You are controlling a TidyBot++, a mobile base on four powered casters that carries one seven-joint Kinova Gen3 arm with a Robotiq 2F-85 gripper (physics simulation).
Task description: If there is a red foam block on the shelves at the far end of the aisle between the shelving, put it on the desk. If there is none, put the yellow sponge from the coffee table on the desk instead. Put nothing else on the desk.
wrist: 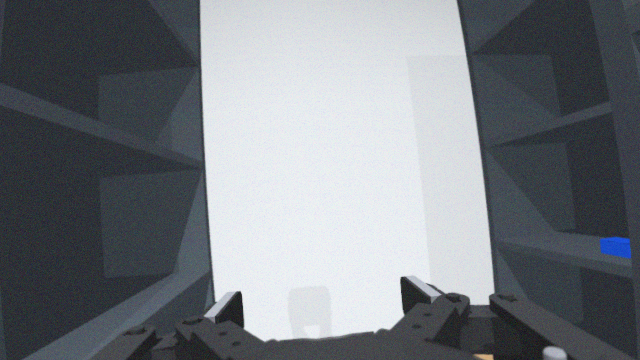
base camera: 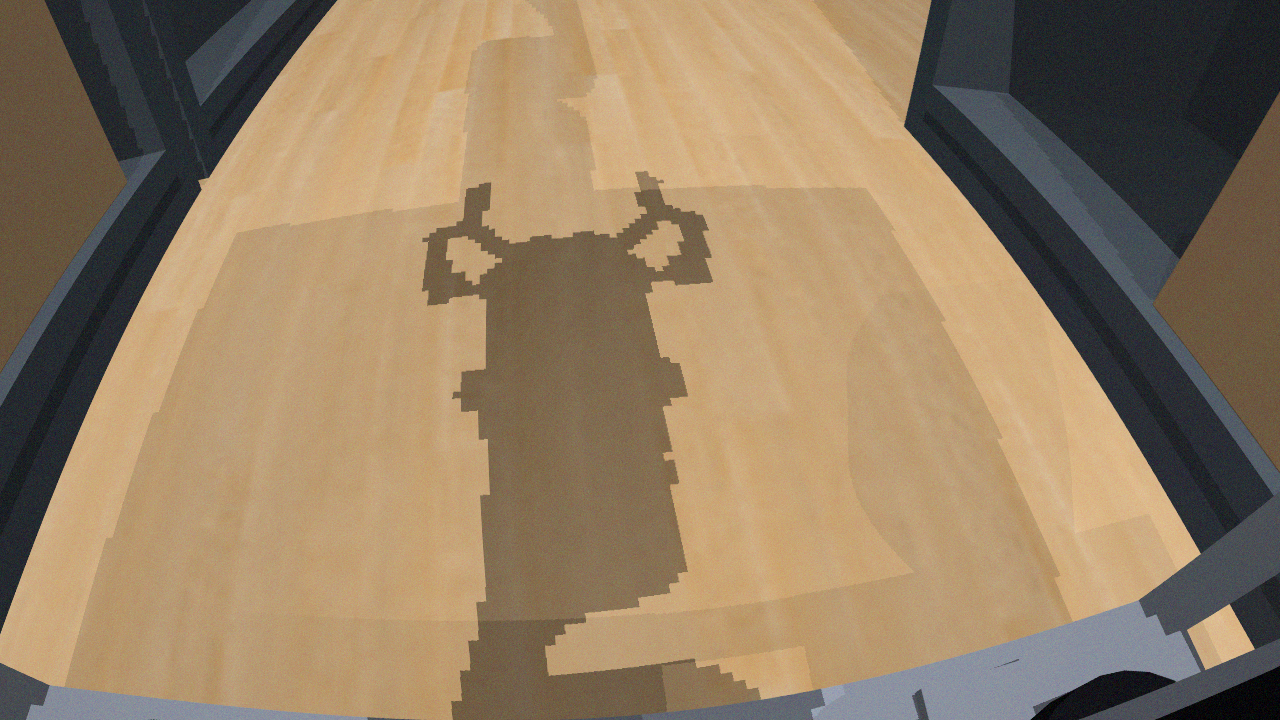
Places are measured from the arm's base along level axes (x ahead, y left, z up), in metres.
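Where they show: gripper, fingertip midpoint: [wrist: 322,302].
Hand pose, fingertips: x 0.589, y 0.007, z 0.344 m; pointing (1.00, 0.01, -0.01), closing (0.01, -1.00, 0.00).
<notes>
After its pixels a point has its place.
My gripper [wrist: 322,302] @[x 0.589, y 0.007, z 0.344 m] is open, with no object between its fingers, and points down the aisle at the white end wall. On a shelf of the right shelving [wrist: 525,245] @[x 1.498, y -0.811, z 0.137 m], at the right edge of the wrist view, lies a blue block [wrist: 615,247] @[x 1.216, y -0.906, z 0.162 m], partly cut off by an upright. The visible parts of the left shelving [wrist: 90,127] @[x 0.957, y 0.439, z 0.575 m] show bare dark boards. A red foam block does not show in either view. The yellow sponge, the coffee table and the desk do not show either.
Dark shelving stands close on the left [base camera: 80,295] @[x 0.462, y 0.413, z -0.333 m] and right [base camera: 1074,268] @[x 0.435, y -0.404, z -0.346 m] of the base. Brown boxes [base camera: 35,197] @[x 0.496, y 0.435, z -0.255 m] [base camera: 1239,295] @[x 0.309, y -0.430, z -0.259 m] sit in the lower shelves on both sides. The wooden floor [base camera: 760,107] @[x 0.780, y -0.214, z -0.397 m] runs ahead between them, and a white wall [wrist: 310,150] @[x 1.688, y 0.010, z 0.615 m] closes the aisle.
</notes>
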